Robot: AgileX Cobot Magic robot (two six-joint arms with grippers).
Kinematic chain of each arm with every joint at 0, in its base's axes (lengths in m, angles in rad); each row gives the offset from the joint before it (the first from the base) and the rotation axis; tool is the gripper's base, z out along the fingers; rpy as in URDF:
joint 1: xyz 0 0 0.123 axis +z
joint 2: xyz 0 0 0 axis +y
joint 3: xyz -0.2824 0 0.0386 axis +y
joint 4: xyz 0.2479 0 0.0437 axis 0.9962 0 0.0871
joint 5: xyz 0 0 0 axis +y
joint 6: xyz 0.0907 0 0.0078 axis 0.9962 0 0.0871
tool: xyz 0 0 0 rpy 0 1.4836 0
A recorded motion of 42 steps. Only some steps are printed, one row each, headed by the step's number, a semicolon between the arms.
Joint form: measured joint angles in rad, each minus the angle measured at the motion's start. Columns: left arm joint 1, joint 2, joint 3, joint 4, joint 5, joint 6; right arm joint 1, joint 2, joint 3, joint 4, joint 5, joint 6.
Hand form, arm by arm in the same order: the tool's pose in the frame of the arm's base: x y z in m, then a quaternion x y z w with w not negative. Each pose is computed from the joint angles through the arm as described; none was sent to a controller.
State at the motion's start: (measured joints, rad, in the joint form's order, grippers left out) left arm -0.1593 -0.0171 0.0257 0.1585 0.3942 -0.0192; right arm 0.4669 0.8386 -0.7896 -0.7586 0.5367 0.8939
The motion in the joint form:
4: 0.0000 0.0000 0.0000 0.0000 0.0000 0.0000; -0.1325 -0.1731 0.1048 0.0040 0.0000 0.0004
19: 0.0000 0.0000 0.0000 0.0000 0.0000 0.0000; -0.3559 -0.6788 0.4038 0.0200 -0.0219 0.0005
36: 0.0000 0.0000 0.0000 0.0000 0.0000 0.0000; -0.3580 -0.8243 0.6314 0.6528 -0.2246 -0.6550
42: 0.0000 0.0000 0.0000 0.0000 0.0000 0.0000; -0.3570 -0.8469 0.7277 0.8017 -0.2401 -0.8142
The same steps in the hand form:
4: 0.0519 -0.0027 0.1704 0.09769 0.80203 0.01509 0.58905; 0.1333 0.0125 0.3507 0.05783 0.79761 0.02007 0.60006
19: 0.0519 -0.0027 0.1704 0.09769 0.80203 0.01509 0.58905; 0.0478 -0.0251 0.2970 0.15472 0.71774 -0.01061 0.67882
36: 0.0519 -0.0027 0.1704 0.09769 0.80203 0.01509 0.58905; 0.0480 0.0023 0.2371 0.02175 0.73427 0.07178 0.67470
42: 0.0519 -0.0027 0.1704 0.09769 0.80203 0.01509 0.58905; 0.0512 0.0068 0.2075 0.00002 0.75448 0.08030 0.65139

